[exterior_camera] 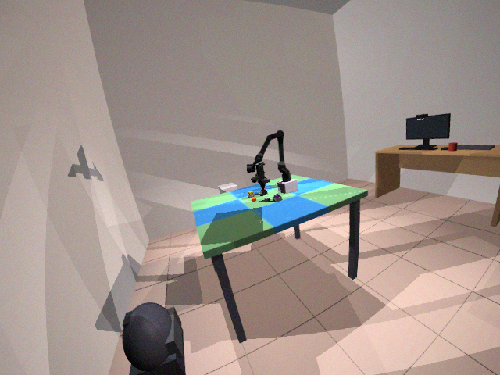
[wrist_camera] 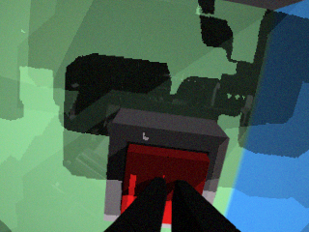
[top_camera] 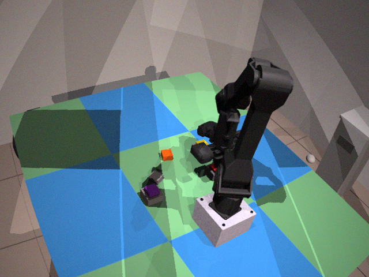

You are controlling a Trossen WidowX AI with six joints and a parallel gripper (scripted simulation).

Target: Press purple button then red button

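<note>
Now: the red button 10 mm below my gripper tip. Also, from my gripper tip: orange block 140 mm ahead, 80 mm to the left, 20 mm below; grey block 80 mm ahead, 170 mm to the left, 20 mm below; yellow button 100 mm ahead, 30 mm to the right.
</note>
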